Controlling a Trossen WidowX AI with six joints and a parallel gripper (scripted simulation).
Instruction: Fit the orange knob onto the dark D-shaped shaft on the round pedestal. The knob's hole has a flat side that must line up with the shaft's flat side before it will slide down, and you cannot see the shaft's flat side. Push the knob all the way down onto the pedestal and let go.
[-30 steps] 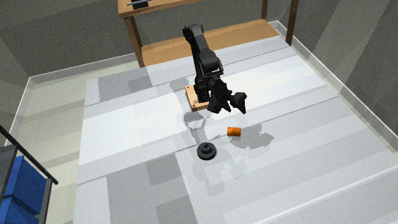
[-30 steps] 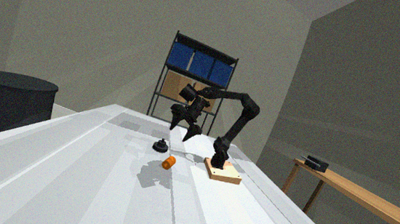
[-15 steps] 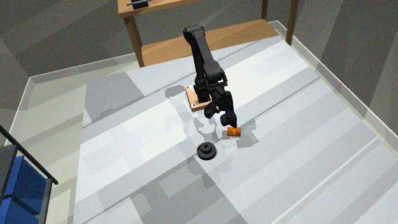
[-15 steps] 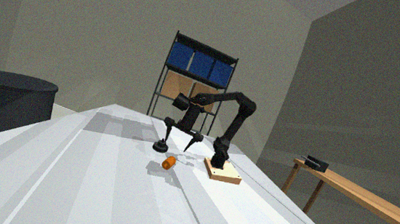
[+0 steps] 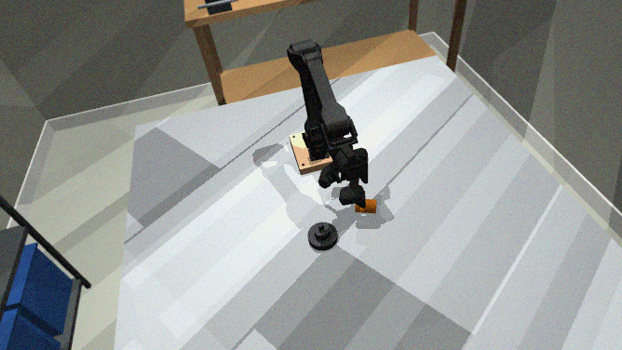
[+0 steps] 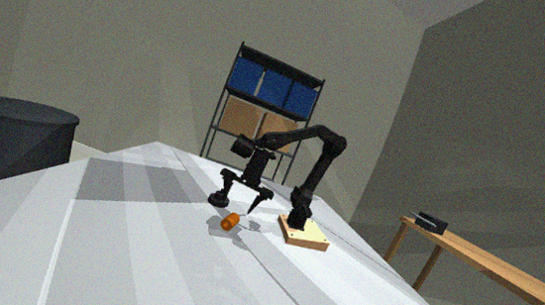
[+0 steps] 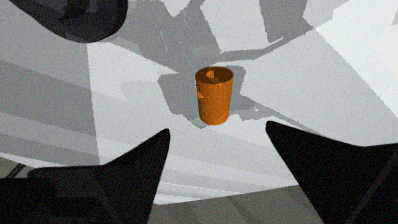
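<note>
Now: the orange knob 5 cm below my gripper tip. Also, from my gripper tip: dark round pedestal (7 cm ahead, 14 cm to the right, 4 cm below).
</note>
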